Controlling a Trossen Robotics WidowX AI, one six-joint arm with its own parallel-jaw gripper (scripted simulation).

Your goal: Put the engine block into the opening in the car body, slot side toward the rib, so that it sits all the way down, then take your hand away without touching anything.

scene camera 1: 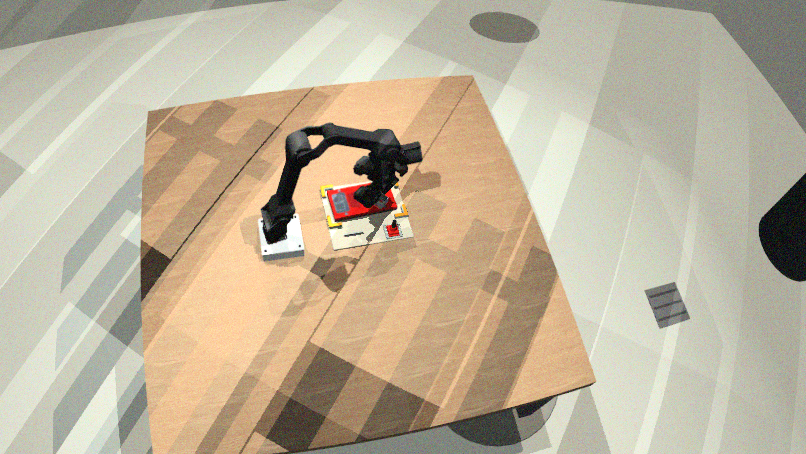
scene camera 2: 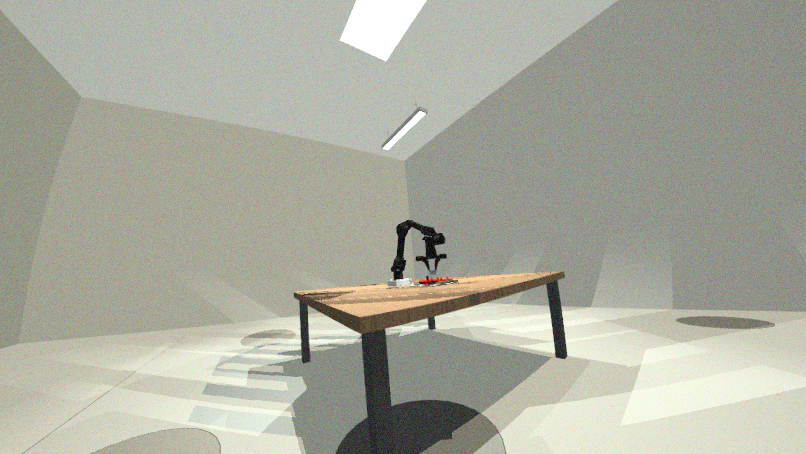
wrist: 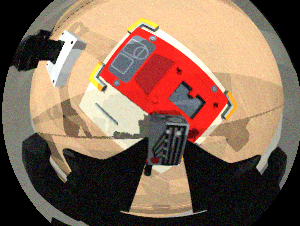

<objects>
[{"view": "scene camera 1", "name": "my gripper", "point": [378, 198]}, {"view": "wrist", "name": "my gripper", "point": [166, 142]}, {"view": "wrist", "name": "red car body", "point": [149, 71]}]
</objects>
